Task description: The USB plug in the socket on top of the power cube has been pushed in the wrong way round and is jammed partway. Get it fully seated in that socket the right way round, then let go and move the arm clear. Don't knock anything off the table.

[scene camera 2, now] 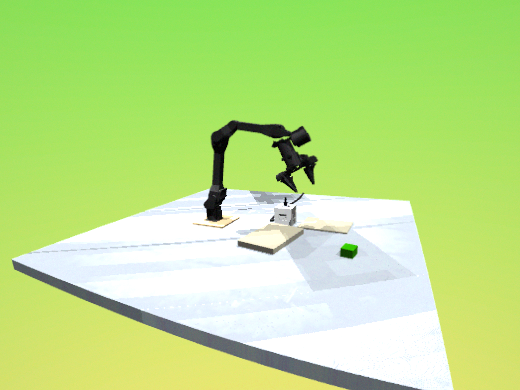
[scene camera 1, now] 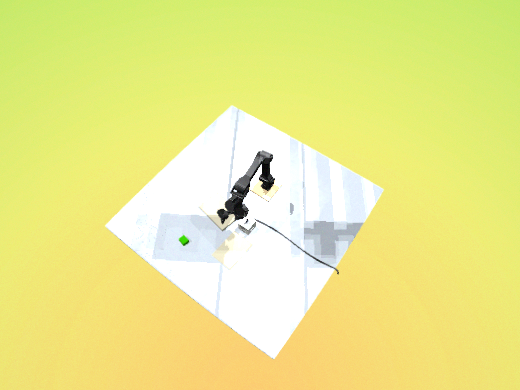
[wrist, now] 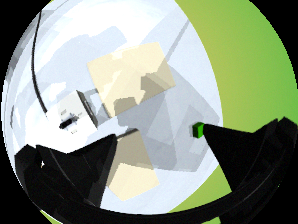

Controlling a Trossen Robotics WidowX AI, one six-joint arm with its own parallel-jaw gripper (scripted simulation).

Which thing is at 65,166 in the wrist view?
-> The gripper.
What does the gripper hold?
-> Nothing.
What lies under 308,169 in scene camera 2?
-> The gripper.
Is the gripper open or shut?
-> Open.
